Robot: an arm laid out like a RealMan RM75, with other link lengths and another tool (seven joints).
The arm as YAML. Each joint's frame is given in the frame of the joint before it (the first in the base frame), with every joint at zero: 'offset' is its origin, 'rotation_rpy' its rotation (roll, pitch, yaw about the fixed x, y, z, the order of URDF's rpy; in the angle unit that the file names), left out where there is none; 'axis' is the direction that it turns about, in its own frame. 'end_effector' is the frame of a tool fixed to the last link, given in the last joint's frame.
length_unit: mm
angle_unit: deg
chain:
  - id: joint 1
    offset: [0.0, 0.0, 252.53]
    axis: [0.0, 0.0, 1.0]
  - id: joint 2
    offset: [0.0, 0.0, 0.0]
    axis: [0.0, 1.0, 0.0]
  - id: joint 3
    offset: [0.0, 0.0, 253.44]
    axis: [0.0, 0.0, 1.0]
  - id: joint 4
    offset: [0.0, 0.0, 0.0]
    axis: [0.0, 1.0, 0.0]
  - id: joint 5
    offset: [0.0, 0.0, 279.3]
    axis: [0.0, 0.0, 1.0]
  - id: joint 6
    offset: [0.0, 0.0, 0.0]
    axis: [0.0, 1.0, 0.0]
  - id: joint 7
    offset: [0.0, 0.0, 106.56]
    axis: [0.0, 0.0, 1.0]
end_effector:
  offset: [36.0, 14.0, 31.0]
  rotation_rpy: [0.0, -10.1, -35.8]
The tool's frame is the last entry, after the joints.
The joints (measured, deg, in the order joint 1, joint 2, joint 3, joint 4, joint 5, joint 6, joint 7), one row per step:
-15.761, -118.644, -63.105, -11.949, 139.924, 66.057, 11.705
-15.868, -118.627, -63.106, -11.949, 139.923, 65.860, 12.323
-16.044, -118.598, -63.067, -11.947, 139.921, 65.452, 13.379
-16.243, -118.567, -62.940, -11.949, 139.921, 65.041, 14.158
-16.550, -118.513, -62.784, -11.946, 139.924, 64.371, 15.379
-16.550, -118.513, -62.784, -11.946, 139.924, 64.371, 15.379
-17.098, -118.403, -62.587, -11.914, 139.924, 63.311, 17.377
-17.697, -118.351, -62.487, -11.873, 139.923, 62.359, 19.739
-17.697, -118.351, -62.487, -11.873, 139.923, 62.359, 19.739
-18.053, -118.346, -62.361, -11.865, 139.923, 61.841, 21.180
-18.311, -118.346, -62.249, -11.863, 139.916, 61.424, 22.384
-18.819, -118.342, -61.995, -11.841, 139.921, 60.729, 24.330
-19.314, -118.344, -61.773, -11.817, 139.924, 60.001, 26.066
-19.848, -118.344, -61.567, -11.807, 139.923, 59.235, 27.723
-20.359, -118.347, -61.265, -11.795, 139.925, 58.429, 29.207
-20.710, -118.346, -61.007, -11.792, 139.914, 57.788, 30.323
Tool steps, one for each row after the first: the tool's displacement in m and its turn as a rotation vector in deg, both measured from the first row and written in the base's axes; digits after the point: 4 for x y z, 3 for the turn. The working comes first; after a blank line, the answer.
Tool pose at each row, in the base's axes (x y z in m, rotation vector in deg; the steps are taken from these numbers as rounded here):
-0.3853, 0.3104, -0.0146, -82.433, -56.566, -41.096
-0.3852, 0.3113, -0.0152, -82.657, -56.198, -40.502
-0.3850, 0.3127, -0.0163, -83.080, -55.626, -39.418
-0.3847, 0.3142, -0.0176, -83.545, -55.226, -38.564
-0.3842, 0.3166, -0.0194, -84.229, -54.612, -37.198
-0.3842, 0.3166, -0.0194, -84.229, -54.612, -37.198
-0.3836, 0.3206, -0.0220, -85.293, -53.511, -34.995
-0.3824, 0.3249, -0.0249, -86.342, -52.044, -32.669
-0.3824, 0.3249, -0.0249, -86.342, -52.044, -32.669
-0.3813, 0.3273, -0.0270, -87.033, -51.091, -31.321
-0.3806, 0.3291, -0.0287, -87.583, -50.302, -30.188
-0.3789, 0.3323, -0.0317, -88.599, -48.928, -28.371
-0.3774, 0.3354, -0.0346, -89.525, -47.737, -26.699
-0.3758, 0.3388, -0.0375, -90.431, -46.582, -25.109
-0.3742, 0.3419, -0.0405, -91.394, -45.555, -23.592
-0.3732, 0.3440, -0.0429, -92.124, -44.807, -22.401

0.0001, 0.0009, -0.0006, -0.139, 0.623, 0.069
0.0003, 0.0023, -0.0017, -0.455, 1.697, 0.229
0.0006, 0.0038, -0.0030, -0.837, 2.516, 0.308
0.0011, 0.0062, -0.0048, -1.421, 3.804, 0.472
0.0011, 0.0062, -0.0048, -1.421, 3.804, 0.472
0.0017, 0.0102, -0.0074, -2.303, 5.940, 0.699
0.0029, 0.0145, -0.0103, -3.070, 8.377, 0.829
0.0029, 0.0145, -0.0103, -3.070, 8.377, 0.829
0.0040, 0.0169, -0.0124, -3.552, 9.854, 0.810
0.0047, 0.0187, -0.0141, -3.946, 11.084, 0.810
0.0064, 0.0219, -0.0171, -4.659, 13.122, 0.683
0.0079, 0.0250, -0.0200, -5.360, 14.942, 0.595
0.0095, 0.0284, -0.0229, -6.056, 16.680, 0.478
0.0111, 0.0315, -0.0259, -6.849, 18.283, 0.341
0.0121, 0.0336, -0.0283, -7.485, 19.498, 0.269

